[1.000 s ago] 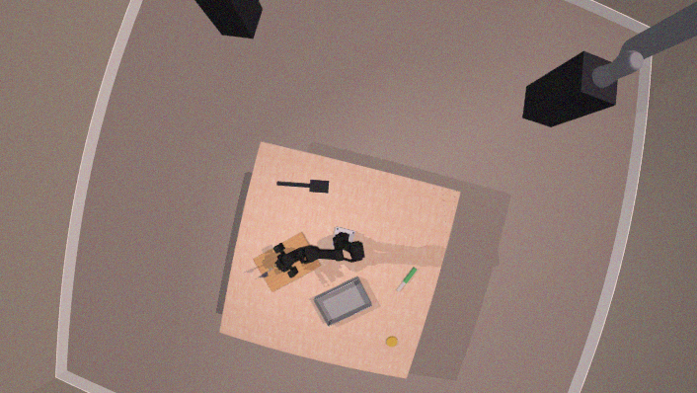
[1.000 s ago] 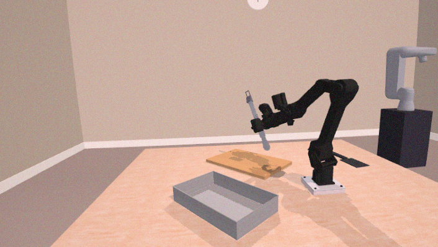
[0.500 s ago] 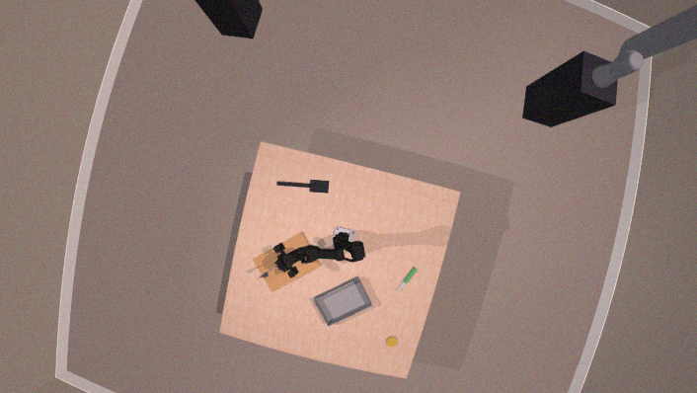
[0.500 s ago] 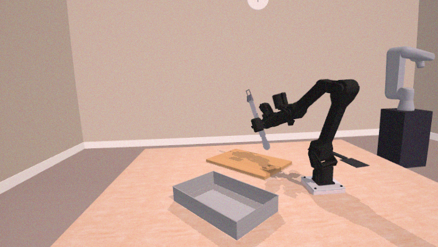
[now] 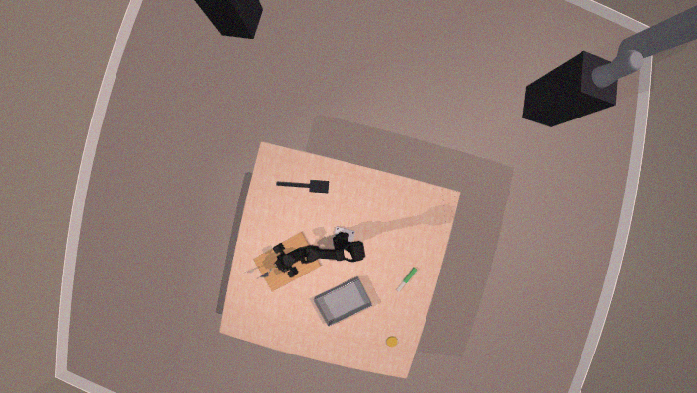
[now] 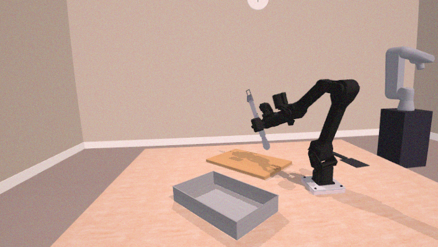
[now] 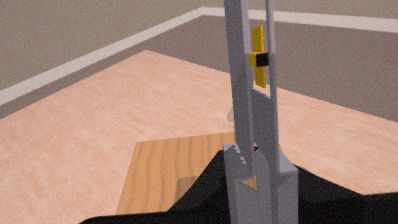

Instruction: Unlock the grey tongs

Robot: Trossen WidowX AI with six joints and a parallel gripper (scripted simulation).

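My gripper tip is 170 mm above the wooden board, 30 mm short of it and 20 mm to the right of it. Round my gripper tip: grey roasting tin (410 mm to the left, 190 mm ahead, 150 mm below); then yellow lock (60 mm above, 10 mm to the left, 10 mm behind); then black spatula (460 mm behind, 180 mm below, 40 mm to the left).
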